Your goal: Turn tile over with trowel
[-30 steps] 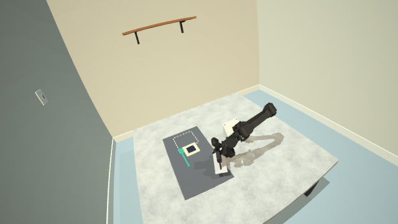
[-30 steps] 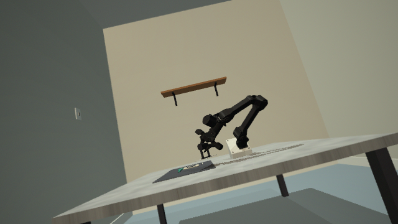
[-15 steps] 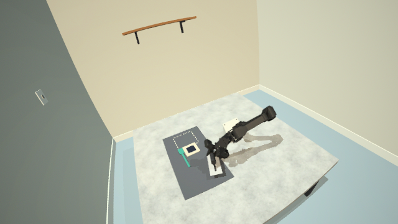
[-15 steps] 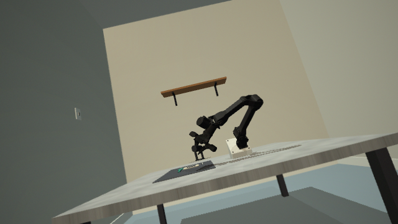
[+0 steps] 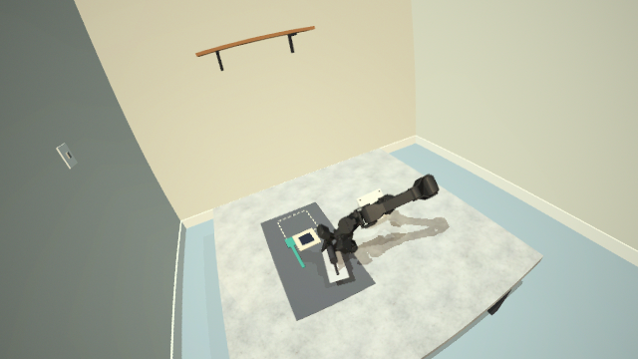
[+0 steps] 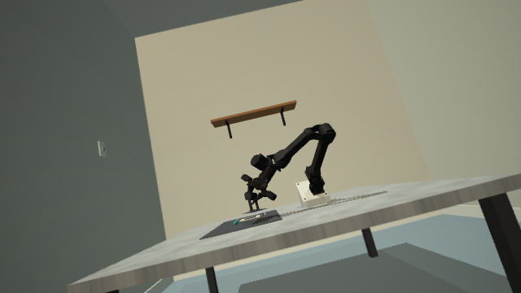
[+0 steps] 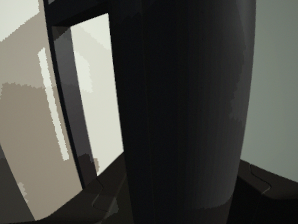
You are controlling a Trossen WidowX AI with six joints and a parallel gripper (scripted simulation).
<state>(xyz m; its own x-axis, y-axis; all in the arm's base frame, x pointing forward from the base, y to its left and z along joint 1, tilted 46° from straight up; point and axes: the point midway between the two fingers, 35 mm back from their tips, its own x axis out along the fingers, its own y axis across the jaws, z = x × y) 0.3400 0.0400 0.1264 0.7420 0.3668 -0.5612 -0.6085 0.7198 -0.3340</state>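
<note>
The dark mat lies 14 cm to the right of my gripper tip, 11 cm below it and 3 cm ahead of it. The rest, counted from my gripper tip: teal t-shaped piece: 18 cm to the right, 9 cm below, 9 cm ahead; then trowel: 3 cm behind, 1 cm to the left, 1 cm below; then tile: 20 cm to the right, 9 cm below, 1 cm ahead.
</note>
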